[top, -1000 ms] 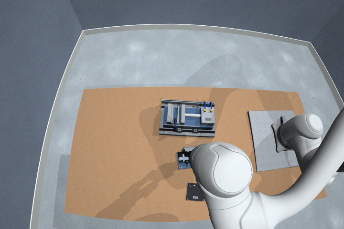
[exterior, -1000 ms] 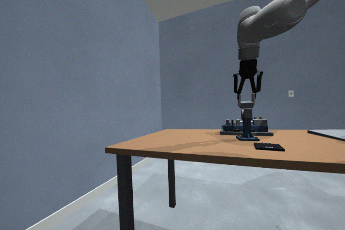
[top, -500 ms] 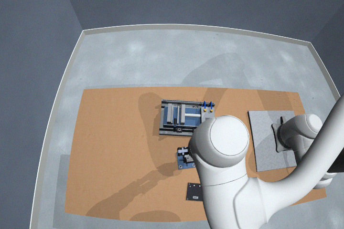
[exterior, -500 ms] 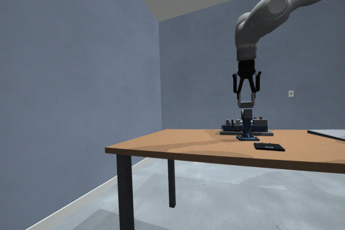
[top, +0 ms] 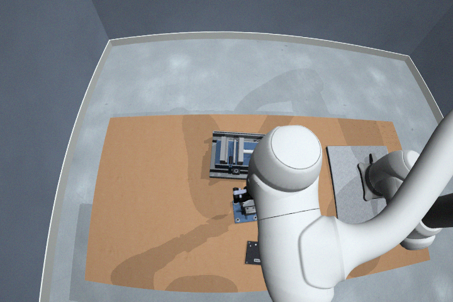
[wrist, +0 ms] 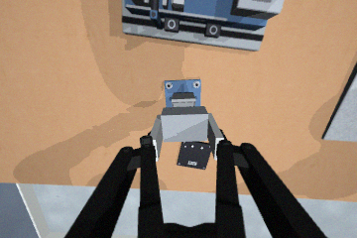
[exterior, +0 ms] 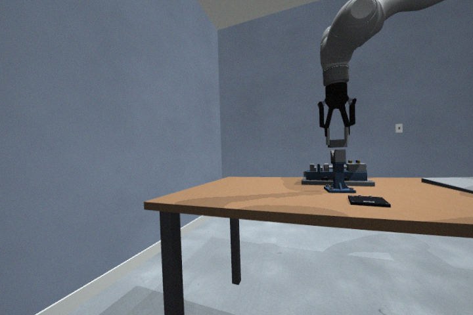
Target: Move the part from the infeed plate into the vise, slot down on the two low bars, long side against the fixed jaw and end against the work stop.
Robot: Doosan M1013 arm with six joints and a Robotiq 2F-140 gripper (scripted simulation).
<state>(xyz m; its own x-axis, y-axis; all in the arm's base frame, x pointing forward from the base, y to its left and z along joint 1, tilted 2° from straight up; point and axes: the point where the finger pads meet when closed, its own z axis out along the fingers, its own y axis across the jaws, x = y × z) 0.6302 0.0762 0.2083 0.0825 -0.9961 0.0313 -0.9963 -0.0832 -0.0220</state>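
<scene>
Right now my hand is 3 cm above the part. Round my hand: cylinder rod 4 cm behind, 21 cm to the right, 13 cm below; work stop 5 cm ahead, 17 cm to the right, 12 cm below; V-block post 15 cm below.
</scene>
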